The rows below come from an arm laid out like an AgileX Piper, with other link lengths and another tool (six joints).
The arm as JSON. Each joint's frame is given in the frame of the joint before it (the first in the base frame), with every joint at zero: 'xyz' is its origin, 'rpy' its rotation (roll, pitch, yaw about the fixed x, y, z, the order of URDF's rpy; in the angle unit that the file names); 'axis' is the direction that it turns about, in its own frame. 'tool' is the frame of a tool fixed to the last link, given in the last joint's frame.
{
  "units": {
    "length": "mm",
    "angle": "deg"
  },
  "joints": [
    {
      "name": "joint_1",
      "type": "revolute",
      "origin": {
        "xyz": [
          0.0,
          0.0,
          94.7
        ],
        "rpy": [
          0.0,
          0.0,
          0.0
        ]
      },
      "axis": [
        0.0,
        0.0,
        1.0
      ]
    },
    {
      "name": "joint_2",
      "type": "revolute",
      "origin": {
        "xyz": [
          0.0,
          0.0,
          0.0
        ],
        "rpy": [
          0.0,
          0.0,
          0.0
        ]
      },
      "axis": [
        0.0,
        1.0,
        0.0
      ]
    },
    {
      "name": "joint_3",
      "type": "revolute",
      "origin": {
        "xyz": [
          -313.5,
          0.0,
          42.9
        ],
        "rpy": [
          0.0,
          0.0,
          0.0
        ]
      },
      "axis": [
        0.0,
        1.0,
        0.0
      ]
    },
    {
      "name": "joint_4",
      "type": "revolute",
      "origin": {
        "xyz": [
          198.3,
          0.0,
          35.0
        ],
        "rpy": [
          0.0,
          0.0,
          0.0
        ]
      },
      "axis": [
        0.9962,
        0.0,
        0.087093
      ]
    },
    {
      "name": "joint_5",
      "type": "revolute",
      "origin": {
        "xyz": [
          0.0,
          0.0,
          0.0
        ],
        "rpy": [
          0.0,
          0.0,
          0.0
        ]
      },
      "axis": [
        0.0,
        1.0,
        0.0
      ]
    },
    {
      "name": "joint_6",
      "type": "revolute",
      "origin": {
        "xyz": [
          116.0,
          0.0,
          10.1
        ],
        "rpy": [
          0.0,
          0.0,
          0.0
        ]
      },
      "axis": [
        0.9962,
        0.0,
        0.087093
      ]
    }
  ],
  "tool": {
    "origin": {
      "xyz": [
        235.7,
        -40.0,
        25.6
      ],
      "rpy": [
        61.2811,
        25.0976,
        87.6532
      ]
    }
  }
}
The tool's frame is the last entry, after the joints.
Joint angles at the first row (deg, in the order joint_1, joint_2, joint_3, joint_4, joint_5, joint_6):
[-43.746 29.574 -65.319 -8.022 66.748 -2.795]
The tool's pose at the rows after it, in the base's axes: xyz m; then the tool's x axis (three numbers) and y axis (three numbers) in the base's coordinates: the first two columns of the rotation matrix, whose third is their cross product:
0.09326, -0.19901, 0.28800, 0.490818, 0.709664, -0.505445, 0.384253, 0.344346, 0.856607
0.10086, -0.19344, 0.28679, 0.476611, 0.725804, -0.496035, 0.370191, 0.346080, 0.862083
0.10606, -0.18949, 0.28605, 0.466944, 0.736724, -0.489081, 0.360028, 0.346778, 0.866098
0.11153, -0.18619, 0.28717, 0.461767, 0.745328, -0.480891, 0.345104, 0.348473, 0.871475
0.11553, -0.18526, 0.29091, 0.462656, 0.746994, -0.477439, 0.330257, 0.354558, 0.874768
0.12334, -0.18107, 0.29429, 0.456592, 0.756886, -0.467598, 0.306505, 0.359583, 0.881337
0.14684, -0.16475, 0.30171, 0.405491, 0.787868, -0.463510, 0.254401, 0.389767, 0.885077
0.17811, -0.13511, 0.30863, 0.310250, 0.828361, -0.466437, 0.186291, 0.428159, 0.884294
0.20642, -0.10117, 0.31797, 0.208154, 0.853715, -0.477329, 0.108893, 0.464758, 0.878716
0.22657, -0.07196, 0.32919, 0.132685, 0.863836, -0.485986, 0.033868, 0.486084, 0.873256
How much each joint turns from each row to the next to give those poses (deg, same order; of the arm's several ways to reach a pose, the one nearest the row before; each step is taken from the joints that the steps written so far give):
[0.000 0.000 -0.001 0.905 -0.022 -0.129]
[-0.002 0.000 0.001 1.665 -0.001 -0.718]
[0.003 0.000 0.002 1.150 -0.001 -0.459]
[-0.003 0.000 -0.001 1.097 -0.331 -0.227]
[0.001 0.000 -0.001 0.601 -0.735 -0.050]
[0.001 0.000 0.002 1.505 -0.736 -0.343]
[-0.001 0.001 -0.003 5.015 -1.275 -3.484]
[0.000 -0.001 0.000 7.720 -0.447 -6.165]
[0.002 0.000 0.000 7.994 0.000 -6.687]
[-0.002 0.001 0.001 6.588 -0.053 -5.130]

